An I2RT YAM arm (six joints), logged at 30 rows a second.
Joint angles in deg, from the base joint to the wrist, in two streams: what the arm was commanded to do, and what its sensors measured. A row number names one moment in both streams.
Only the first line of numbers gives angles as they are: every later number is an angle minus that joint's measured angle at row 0.
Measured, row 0: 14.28 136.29 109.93 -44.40 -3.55 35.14
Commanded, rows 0 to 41: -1.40 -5.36 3.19 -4.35 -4.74 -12.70; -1.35 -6.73 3.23 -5.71 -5.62 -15.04; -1.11 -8.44 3.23 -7.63 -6.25 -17.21; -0.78 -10.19 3.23 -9.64 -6.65 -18.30; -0.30 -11.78 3.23 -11.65 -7.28 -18.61; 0.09 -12.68 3.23 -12.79 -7.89 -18.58; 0.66 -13.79 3.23 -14.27 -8.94 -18.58; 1.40 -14.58 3.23 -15.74 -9.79 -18.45; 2.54 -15.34 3.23 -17.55 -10.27 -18.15; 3.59 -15.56 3.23 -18.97 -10.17 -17.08; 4.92 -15.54 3.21 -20.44 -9.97 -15.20; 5.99 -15.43 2.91 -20.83 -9.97 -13.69; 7.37 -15.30 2.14 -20.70 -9.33 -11.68; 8.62 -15.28 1.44 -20.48 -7.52 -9.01; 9.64 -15.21 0.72 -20.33 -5.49 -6.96; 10.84 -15.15 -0.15 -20.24 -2.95 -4.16; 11.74 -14.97 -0.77 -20.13 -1.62 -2.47; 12.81 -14.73 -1.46 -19.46 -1.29 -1.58; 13.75 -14.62 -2.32 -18.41 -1.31 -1.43; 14.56 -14.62 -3.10 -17.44 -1.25 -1.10; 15.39 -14.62 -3.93 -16.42 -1.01 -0.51; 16.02 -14.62 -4.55 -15.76 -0.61 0.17; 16.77 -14.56 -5.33 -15.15 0.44 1.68; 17.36 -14.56 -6.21 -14.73 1.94 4.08; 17.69 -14.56 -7.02 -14.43 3.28 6.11; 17.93 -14.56 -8.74 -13.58 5.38 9.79; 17.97 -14.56 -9.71 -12.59 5.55 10.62; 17.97 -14.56 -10.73 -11.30 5.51 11.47; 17.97 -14.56 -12.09 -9.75 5.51 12.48; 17.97 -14.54 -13.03 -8.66 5.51 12.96; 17.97 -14.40 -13.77 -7.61 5.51 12.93; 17.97 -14.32 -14.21 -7.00 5.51 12.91; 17.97 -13.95 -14.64 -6.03 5.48 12.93; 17.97 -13.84 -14.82 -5.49 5.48 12.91; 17.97 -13.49 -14.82 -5.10 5.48 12.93; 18.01 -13.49 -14.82 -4.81 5.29 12.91; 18.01 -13.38 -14.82 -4.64 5.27 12.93; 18.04 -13.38 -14.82 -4.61 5.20 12.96; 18.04 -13.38 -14.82 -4.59 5.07 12.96; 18.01 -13.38 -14.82 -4.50 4.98 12.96; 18.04 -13.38 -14.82 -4.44 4.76 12.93; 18.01 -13.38 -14.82 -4.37 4.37 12.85
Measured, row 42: 18.06 -14.47 -14.36 -4.72 3.87 11.80
